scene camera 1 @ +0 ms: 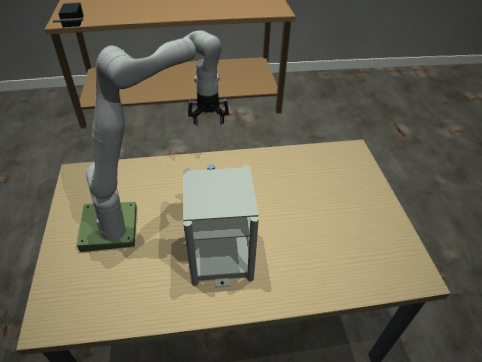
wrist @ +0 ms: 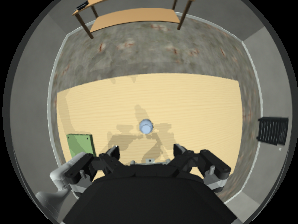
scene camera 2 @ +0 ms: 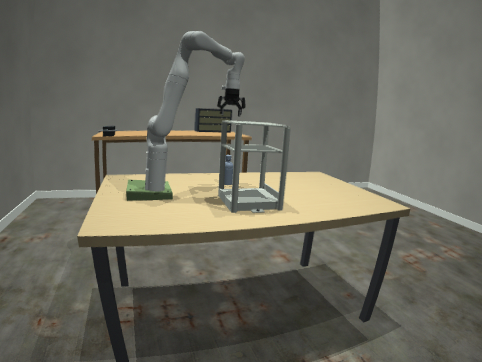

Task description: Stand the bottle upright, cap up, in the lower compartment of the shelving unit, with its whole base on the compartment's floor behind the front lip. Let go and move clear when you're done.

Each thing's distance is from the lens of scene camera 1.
grey shelving unit (scene camera 1: 216,194): 124 cm
